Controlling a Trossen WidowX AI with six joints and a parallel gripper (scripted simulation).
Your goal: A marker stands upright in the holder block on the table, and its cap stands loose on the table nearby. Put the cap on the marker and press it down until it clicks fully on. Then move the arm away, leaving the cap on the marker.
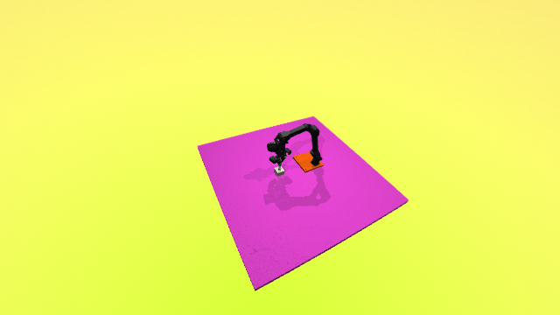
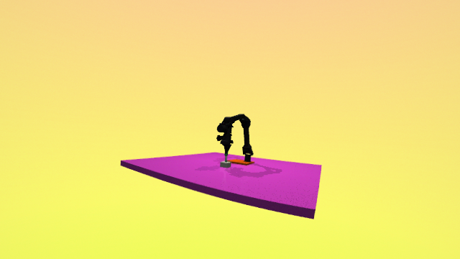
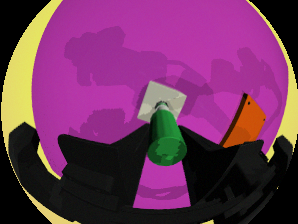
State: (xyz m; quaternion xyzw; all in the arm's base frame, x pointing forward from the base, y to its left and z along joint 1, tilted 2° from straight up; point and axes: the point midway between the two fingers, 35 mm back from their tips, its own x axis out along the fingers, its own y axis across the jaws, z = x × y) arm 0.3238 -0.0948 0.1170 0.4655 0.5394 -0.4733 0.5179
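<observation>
Right now the holder block is 9 cm below my gripper tip. The rest, counted from my gripper tip: green cap (1 cm above).
</observation>
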